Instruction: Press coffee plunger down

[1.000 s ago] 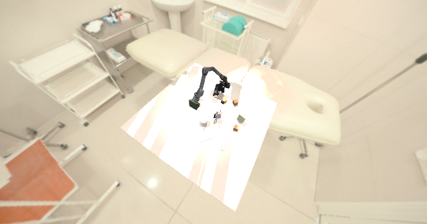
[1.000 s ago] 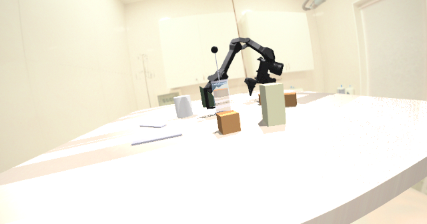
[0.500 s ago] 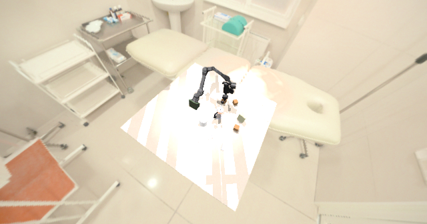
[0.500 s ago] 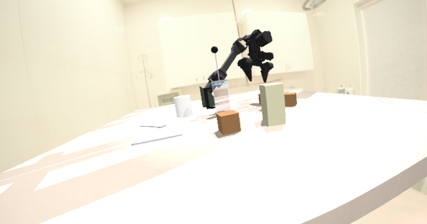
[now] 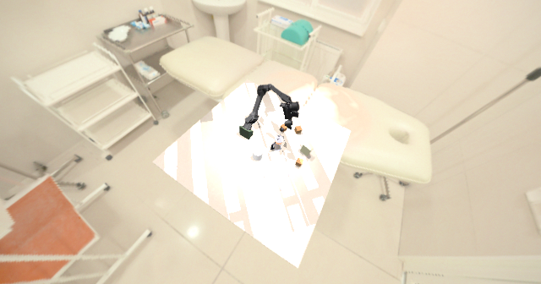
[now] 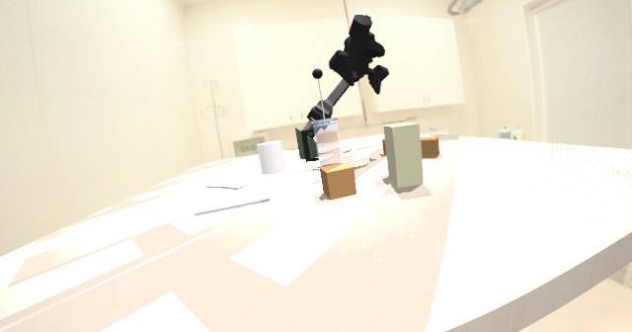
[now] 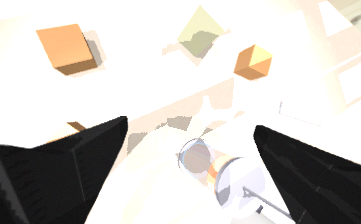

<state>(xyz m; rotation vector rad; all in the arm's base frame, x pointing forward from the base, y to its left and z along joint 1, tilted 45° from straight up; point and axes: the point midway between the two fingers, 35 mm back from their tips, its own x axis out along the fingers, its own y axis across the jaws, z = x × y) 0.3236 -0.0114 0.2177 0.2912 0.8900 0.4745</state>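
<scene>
My gripper tip is now 5 cm past the coffee press, 14 cm to the left of it and 7 cm above it. From my gripper tip the other things lie so: pale green block (20 cm ahead, 3 cm to the right, 15 cm below).
</scene>
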